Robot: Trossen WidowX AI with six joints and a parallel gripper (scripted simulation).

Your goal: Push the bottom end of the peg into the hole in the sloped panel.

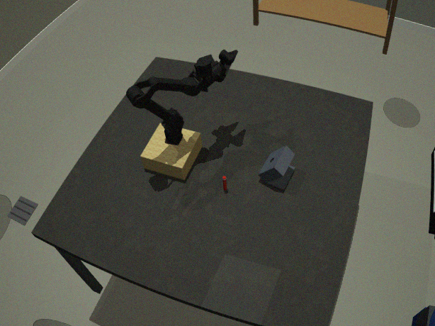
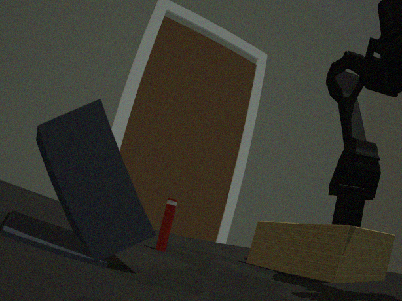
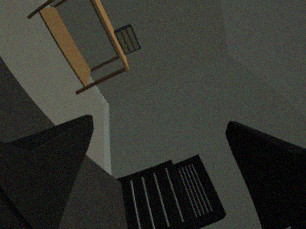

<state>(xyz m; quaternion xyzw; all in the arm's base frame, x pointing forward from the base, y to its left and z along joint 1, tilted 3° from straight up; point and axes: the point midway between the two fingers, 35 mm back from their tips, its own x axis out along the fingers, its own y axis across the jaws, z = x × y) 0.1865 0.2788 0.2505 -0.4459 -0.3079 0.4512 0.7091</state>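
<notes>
My gripper tip is now 60 mm short of the red peg, 440 mm to the left of it and 290 mm above it. Also, from my gripper tip: sloped panel (250 mm ahead, 320 mm to the right, 290 mm below); then flat grey foot (280 mm ahead, 320 mm to the right, 350 mm below).
</notes>
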